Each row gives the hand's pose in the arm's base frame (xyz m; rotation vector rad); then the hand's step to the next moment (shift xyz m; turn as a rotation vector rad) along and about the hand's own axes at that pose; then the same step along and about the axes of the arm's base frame.
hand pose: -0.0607 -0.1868 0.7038 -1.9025 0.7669 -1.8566
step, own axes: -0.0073 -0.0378 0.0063 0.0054 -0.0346 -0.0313
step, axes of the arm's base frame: 0.0110 0.0334 0.0169 -0.0269 0.0271 0.0273
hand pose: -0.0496 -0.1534 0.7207 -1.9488 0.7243 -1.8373
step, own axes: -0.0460 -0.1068 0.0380 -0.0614 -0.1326 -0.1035
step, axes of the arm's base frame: 0.0493 0.1097 0.0223 -0.0885 0.1512 0.0371
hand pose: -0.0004 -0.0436 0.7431 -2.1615 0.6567 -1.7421
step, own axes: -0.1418 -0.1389 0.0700 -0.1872 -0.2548 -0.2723
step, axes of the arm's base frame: 0.0678 0.1877 -0.0670 -0.2529 0.3305 0.0299
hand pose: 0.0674 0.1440 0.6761 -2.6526 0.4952 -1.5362
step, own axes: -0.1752 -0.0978 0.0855 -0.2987 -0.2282 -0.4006
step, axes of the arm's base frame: 0.0171 0.1328 -0.1721 -0.4201 0.3539 -0.0033
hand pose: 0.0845 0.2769 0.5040 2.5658 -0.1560 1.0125
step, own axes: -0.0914 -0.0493 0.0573 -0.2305 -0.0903 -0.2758
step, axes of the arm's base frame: -0.0191 0.0204 -0.1153 -0.3233 0.1812 0.0012
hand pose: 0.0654 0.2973 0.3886 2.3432 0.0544 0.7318
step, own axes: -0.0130 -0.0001 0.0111 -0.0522 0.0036 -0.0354
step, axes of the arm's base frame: -0.0052 -0.0094 -0.0133 -0.0628 0.0064 -0.0016
